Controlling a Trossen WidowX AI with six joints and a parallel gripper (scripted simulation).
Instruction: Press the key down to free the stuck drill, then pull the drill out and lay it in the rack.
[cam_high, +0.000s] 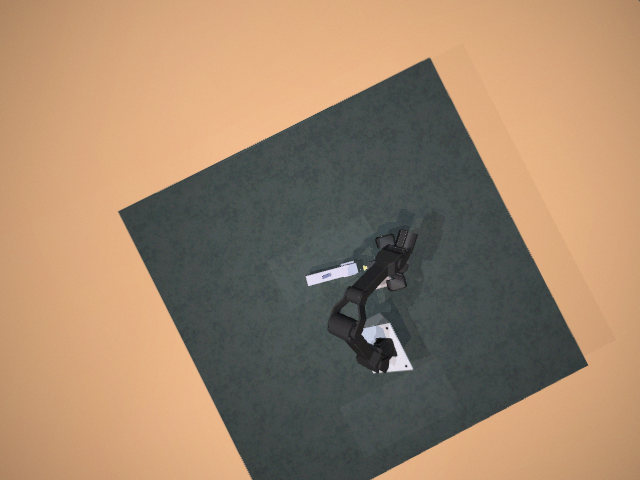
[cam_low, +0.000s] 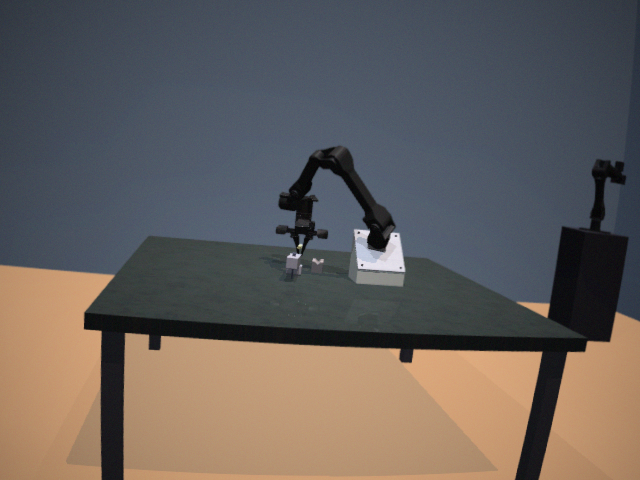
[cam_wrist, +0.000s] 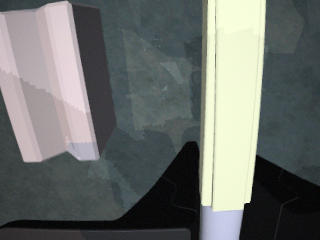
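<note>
The drill lies 40 mm to the left of my gripper tip and 40 mm above it. The rest, counted from my gripper tip: rack (70 mm behind, 30 mm to the left, 30 mm below); housing (20 mm ahead, 190 mm to the left).
</note>
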